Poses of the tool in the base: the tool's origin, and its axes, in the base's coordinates. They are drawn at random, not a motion.
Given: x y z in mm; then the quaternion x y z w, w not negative.
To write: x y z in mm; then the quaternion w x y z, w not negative. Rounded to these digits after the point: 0 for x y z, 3 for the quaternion.
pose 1, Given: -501 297 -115 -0.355 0.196 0.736 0.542
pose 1, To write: -501 297 -115 0.542 -0.355 0.196 0.736
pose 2, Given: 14 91 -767 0.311 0.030 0.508 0.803
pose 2, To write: 14 91 -767 0.803 0.311 0.030 0.508
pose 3, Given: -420 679 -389 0.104 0.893 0.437 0.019
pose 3, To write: -420 679 -389 0.019 0.104 0.893 0.437
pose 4, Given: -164 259 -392 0.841 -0.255 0.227 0.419
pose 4, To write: -164 259 -392 0.419 0.841 -0.255 0.227
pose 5, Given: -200 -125 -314 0.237 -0.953 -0.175 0.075
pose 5, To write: -200 -125 -314 0.075 0.237 -0.953 -0.175
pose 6, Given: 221 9 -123 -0.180 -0.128 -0.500 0.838
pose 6, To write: 221 9 -123 0.838 -0.180 -0.128 -0.500
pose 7, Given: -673 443 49 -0.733 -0.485 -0.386 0.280
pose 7, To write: -673 443 49 0.280 -0.733 -0.485 -0.386
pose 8, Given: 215 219 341 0.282 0.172 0.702 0.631
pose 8, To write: 215 219 341 0.631 0.282 0.172 0.702
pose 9, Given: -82 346 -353 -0.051 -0.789 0.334 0.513
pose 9, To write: -82 346 -353 0.513 -0.051 -0.789 0.334
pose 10, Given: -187 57 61 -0.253 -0.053 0.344 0.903
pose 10, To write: -187 57 61 0.903 -0.253 -0.053 0.344
